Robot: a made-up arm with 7 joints. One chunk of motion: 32 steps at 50 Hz.
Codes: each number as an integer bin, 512 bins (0 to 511) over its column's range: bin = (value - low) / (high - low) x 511, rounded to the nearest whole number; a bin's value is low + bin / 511 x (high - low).
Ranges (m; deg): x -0.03..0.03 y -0.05..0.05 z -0.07..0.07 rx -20..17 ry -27..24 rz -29..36
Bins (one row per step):
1: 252 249 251 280 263 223
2: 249 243 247 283 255 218
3: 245 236 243 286 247 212
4: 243 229 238 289 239 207
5: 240 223 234 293 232 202
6: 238 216 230 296 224 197
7: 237 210 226 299 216 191
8: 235 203 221 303 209 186
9: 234 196 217 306 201 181
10: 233 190 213 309 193 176
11: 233 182 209 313 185 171
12: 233 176 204 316 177 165
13: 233 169 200 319 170 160
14: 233 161 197 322 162 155
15: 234 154 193 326 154 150
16: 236 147 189 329 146 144
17: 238 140 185 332 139 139
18: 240 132 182 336 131 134
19: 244 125 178 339 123 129
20: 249 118 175 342 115 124
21: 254 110 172 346 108 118
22: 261 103 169 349 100 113
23: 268 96 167 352 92 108
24: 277 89 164 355 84 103
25: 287 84 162 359 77 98
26: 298 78 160 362 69 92
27: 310 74 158 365 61 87
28: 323 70 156 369 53 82
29: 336 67 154 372 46 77
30: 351 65 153 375 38 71
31: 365 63 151 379 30 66
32: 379 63 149 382 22 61
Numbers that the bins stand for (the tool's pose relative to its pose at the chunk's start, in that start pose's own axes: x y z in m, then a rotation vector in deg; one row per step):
1: -0.0004 -0.0013 -0.0012 0.27 -0.75 -0.63
2: -0.0008 -0.0024 -0.0023 0.49 -1.55 -1.27
3: -0.0012 -0.0038 -0.0034 0.71 -2.35 -2.03
4: -0.0015 -0.0052 -0.0048 0.93 -3.15 -2.67
5: -0.0018 -0.0064 -0.0059 1.22 -3.85 -3.31
6: -0.0021 -0.0077 -0.0070 1.43 -4.64 -3.94
7: -0.0022 -0.0089 -0.0081 1.65 -5.44 -4.70
8: -0.0024 -0.0103 -0.0095 1.94 -6.14 -5.34
9: -0.0025 -0.0116 -0.0105 2.16 -6.94 -5.98
10: -0.0026 -0.0128 -0.0116 2.37 -7.74 -6.61
11: -0.0026 -0.0144 -0.0127 2.66 -8.54 -7.25
12: -0.0026 -0.0156 -0.0141 2.88 -9.33 -8.01
13: -0.0026 -0.0169 -0.0152 3.10 -10.03 -8.65
14: -0.0026 -0.0185 -0.0160 3.32 -10.83 -9.28
15: -0.0025 -0.0199 -0.0171 3.60 -11.63 -9.92
16: -0.0023 -0.0212 -0.0182 3.82 -12.43 -10.68
17: -0.0021 -0.0226 -0.0193 4.04 -13.13 -11.32
18: -0.0018 -0.0242 -0.0201 4.33 -13.93 -11.95
19: -0.0014 -0.0255 -0.0212 4.55 -14.72 -12.59
20: -0.0008 -0.0269 -0.0221 4.76 -15.52 -13.23
21: -0.0002 -0.0285 -0.0229 5.05 -16.22 -13.99
22: 0.0006 -0.0298 -0.0237 5.27 -17.02 -14.63
23: 0.0015 -0.0312 -0.0242 5.49 -17.82 -15.26
24: 0.0025 -0.0326 -0.0251 5.70 -18.62 -15.90
25: 0.0037 -0.0336 -0.0256 5.99 -19.32 -16.53
26: 0.0050 -0.0347 -0.0262 6.21 -20.11 -17.30
27: 0.0064 -0.0355 -0.0267 6.43 -20.91 -17.93
28: 0.0079 -0.0363 -0.0273 6.72 -21.71 -18.57
29: 0.0095 -0.0369 -0.0278 6.94 -22.41 -19.21
30: 0.0112 -0.0373 -0.0281 7.15 -23.21 -19.97
31: 0.0129 -0.0377 -0.0286 7.44 -24.01 -20.60
32: 0.0145 -0.0377 -0.0292 7.66 -24.80 -21.24

